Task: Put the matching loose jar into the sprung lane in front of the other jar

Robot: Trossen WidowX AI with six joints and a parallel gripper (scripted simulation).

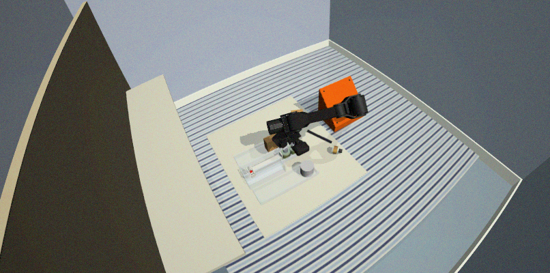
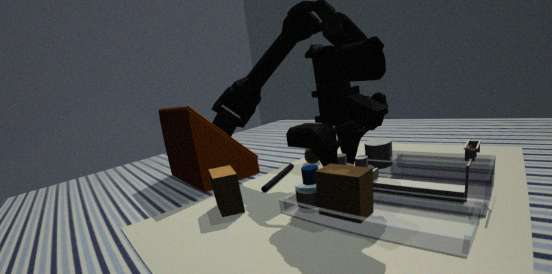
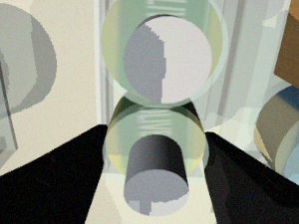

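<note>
Right now the blue-lidded jar is 80 mm to the right of my gripper tip and 10 mm above it. Round my gripper tip: pusher plate: 150 mm ahead, 30 mm to the left, 20 mm above; then grey can: 130 mm to the left; then clear lane tray: 150 mm ahead, 30 mm to the left, 10 mm below.
</note>
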